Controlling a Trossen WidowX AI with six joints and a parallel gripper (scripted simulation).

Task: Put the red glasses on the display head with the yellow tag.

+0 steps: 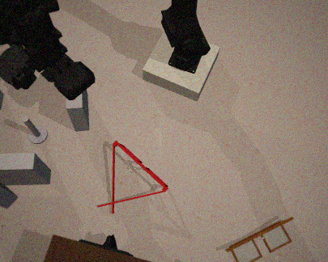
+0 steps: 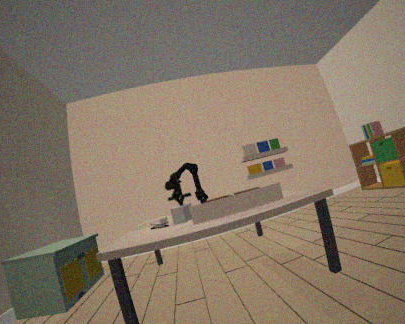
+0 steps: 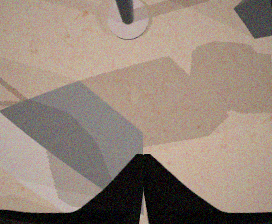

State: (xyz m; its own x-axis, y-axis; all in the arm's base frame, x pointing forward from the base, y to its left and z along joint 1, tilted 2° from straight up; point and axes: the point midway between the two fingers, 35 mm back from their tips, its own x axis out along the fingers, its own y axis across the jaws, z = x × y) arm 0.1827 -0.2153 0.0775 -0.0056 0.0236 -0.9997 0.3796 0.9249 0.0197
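Now: the small peg 100 mm ahead of my gripper tip, 20 mm to the right of it and 70 mm below it.
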